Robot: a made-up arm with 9 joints. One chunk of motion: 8 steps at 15 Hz.
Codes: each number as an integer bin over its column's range. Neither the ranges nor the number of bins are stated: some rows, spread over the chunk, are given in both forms.
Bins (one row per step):
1: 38 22 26 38 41 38
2: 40 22 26 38 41 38
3: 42 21 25 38 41 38
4: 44 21 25 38 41 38
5: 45 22 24 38 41 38
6: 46 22 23 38 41 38
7: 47 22 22 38 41 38
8: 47 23 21 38 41 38
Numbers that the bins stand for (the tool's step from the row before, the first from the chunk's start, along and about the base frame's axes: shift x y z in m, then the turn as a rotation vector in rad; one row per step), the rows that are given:
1: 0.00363 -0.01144 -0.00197 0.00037 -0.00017 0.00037
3: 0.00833 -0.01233 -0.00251 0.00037 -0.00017 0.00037
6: 0.01303 -0.01144 -0.00359 0.00037 -0.00017 0.00037
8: 0.01421 -0.01056 -0.00467 0.00037 -0.00017 0.00037
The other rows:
2: 0.00598 -0.01144 -0.00197 0.00037 -0.00017 0.00037
4: 0.01068 -0.01233 -0.00251 0.00037 -0.00017 0.00037
5: 0.01186 -0.01144 -0.00305 0.00037 -0.00017 0.00037
7: 0.01421 -0.01144 -0.00413 0.00037 -0.00017 0.00037

